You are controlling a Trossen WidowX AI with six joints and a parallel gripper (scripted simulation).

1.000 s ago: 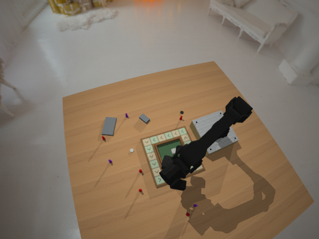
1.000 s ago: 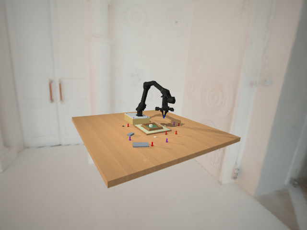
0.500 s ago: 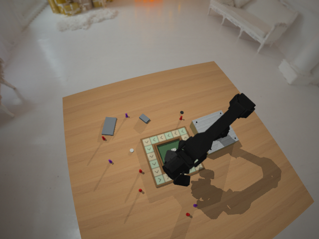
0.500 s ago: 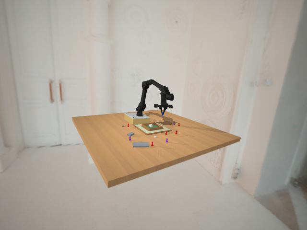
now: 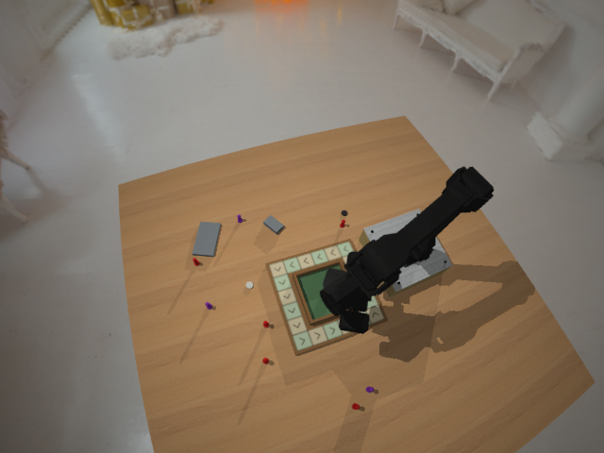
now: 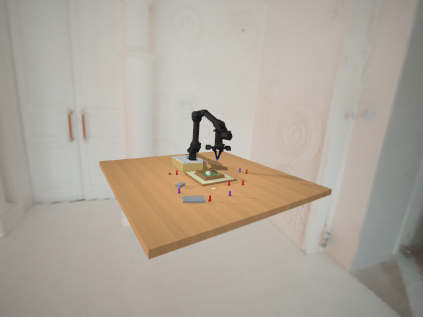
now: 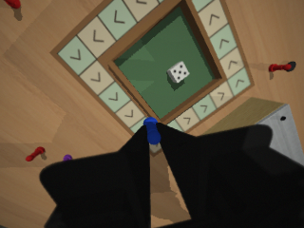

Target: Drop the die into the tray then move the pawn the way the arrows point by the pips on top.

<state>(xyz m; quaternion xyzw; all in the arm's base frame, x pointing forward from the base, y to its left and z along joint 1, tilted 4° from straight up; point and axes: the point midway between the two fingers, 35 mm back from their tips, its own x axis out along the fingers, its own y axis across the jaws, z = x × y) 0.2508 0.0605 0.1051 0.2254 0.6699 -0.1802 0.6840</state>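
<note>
Now: gripper tip 8 cm to the left of the white die and 10 cm above it. The rest, counted from my gripper tip: white disc (22 cm ahead, 18 cm to the right, 13 cm below); blue pawn (1 cm above); green dice tray (2 cm ahead, 7 cm to the right, 12 cm below).
</note>
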